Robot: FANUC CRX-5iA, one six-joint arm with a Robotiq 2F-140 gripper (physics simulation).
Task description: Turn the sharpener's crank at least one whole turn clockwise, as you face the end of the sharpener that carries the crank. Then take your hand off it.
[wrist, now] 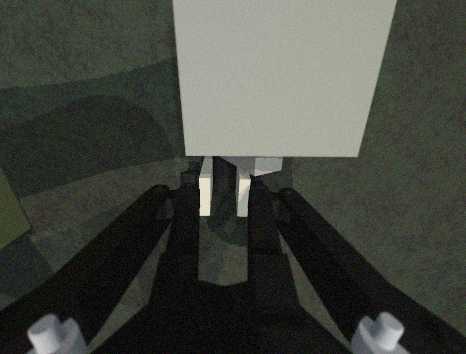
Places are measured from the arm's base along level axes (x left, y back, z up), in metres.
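Pixels of known places: gripper, between the fingertips: (224, 165).
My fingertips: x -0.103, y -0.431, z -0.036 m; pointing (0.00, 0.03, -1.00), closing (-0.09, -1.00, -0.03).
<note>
Behind a point stands the place of what it marks.
The sharpener (277, 75) {x -0.029, y -0.459, z 0.076 m} shows as a large pale grey box at the top centre and right of the wrist view. Its near edge hangs over the upper part of the fingertips. A light grey piece of the crank (268, 166) {x -0.078, y -0.462, z 0.041 m} shows just under that edge, right of the fingers; the rest of the crank arm is hidden by the body. My gripper (224, 165) {x -0.103, y -0.431, z -0.036 m} is shut on the dark crank handle (224, 172) {x -0.097, y -0.432, z 0.001 m}, which stands between the two pale finger pads. The handle's far end is hidden beneath the sharpener's edge.
A yellow-green object (10, 212) {x -0.152, y -0.175, z -0.039 m} is cut off at the left edge of the view. The dark green mottled table top (420, 200) {x -0.165, y -0.666, z -0.052 m} spreads on both sides of the sharpener. Broad curved shadows lie on it at the left.
</note>
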